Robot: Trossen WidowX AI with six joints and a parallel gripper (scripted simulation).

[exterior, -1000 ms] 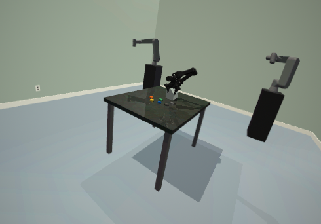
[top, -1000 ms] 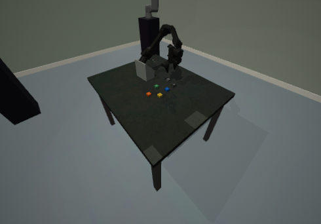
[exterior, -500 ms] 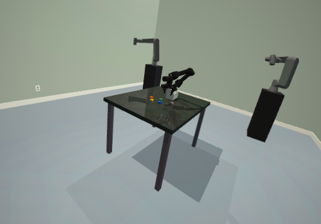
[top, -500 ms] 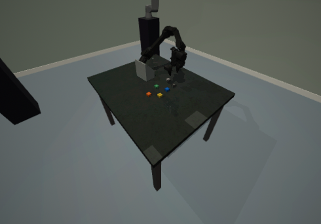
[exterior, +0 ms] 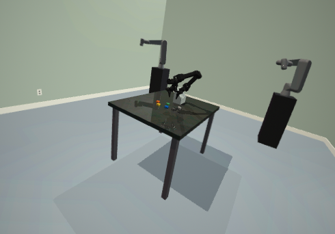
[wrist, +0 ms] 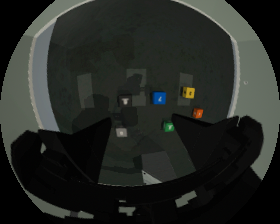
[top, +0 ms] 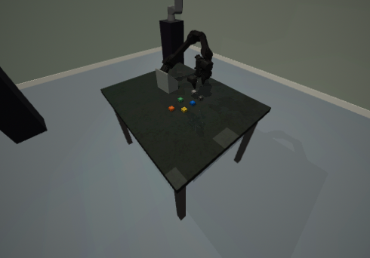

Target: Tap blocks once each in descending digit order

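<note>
Now: gripper tip 120 mm above the green block, 100 mm to the left of it and 100 mm past it. From my gripper tip the other things lie so: yellow block: 160 mm to the right, 120 mm below, 10 mm ahead; then dark block: 120 mm below, 30 mm to the left; then blue block: 120 mm below, 60 mm to the right.
</note>
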